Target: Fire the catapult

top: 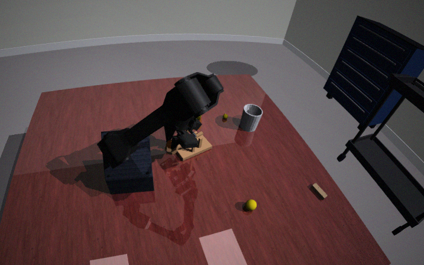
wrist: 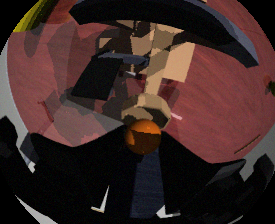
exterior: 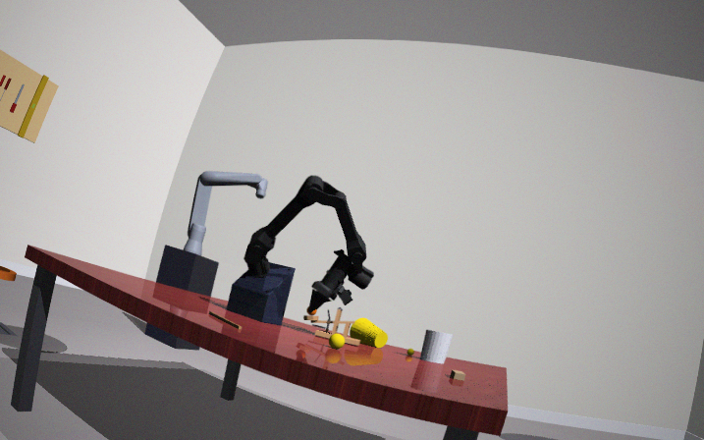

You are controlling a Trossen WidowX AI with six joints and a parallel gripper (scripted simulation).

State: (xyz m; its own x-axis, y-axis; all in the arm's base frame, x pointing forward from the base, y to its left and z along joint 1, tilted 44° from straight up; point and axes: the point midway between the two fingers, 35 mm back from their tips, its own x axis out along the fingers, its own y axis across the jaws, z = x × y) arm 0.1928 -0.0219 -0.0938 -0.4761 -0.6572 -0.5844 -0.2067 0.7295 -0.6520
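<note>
The orange ball is 1 cm above my gripper tip. The rest, counted from my gripper tip: white mug 41 cm ahead, 8 cm to the left, 4 cm below; wooden catapult 7 cm ahead, 3 cm to the left, 2 cm below; small yellow ball 32 cm ahead, 16 cm to the left, 6 cm below.
</note>
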